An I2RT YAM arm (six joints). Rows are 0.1 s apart.
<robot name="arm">
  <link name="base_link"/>
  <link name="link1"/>
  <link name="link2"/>
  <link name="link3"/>
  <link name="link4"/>
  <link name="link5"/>
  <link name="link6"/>
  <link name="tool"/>
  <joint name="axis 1" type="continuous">
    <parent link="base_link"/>
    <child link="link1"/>
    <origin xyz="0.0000 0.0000 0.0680"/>
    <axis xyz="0 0 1"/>
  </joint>
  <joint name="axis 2" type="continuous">
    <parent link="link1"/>
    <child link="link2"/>
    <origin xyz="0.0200 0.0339 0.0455"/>
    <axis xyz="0 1 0"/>
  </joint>
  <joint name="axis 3" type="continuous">
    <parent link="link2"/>
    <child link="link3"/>
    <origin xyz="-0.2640 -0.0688 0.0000"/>
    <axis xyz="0 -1 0"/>
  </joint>
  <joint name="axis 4" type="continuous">
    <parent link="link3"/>
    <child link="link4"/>
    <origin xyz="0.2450 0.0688 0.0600"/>
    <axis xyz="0 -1 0"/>
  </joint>
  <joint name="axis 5" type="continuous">
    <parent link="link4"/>
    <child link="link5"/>
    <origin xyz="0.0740 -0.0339 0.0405"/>
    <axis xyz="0 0 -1"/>
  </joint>
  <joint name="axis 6" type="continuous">
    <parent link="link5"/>
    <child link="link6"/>
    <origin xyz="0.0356 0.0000 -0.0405"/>
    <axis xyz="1 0 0"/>
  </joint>
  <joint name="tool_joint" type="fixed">
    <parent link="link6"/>
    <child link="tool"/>
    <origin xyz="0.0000 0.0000 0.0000" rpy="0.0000 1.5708 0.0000"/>
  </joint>
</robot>
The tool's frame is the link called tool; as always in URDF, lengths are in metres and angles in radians. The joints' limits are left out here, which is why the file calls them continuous.
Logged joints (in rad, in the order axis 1, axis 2, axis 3, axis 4, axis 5, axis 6), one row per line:
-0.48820, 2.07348, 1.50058, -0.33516, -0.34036, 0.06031
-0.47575, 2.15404, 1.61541, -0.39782, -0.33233, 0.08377
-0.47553, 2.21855, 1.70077, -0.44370, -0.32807, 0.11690
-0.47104, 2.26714, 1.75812, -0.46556, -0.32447, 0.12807
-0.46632, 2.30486, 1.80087, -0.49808, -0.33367, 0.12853
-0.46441, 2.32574, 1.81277, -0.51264, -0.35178, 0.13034
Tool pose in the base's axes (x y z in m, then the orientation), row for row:
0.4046, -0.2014, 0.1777, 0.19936, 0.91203, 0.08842, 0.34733
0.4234, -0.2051, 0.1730, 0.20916, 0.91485, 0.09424, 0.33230
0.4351, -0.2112, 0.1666, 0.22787, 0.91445, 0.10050, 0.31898
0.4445, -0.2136, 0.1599, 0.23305, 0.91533, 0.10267, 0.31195
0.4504, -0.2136, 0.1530, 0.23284, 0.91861, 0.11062, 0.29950
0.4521, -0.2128, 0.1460, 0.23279, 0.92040, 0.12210, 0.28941
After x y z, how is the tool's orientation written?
As a quaternion, x y z w.
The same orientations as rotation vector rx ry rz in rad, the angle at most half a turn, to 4 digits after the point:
0.5171, 2.3655, 0.2293
0.5464, 2.3901, 0.2462
0.5992, 2.4047, 0.2643
0.6150, 2.4154, 0.2709
0.6182, 2.4390, 0.2937
0.6212, 2.4562, 0.3258

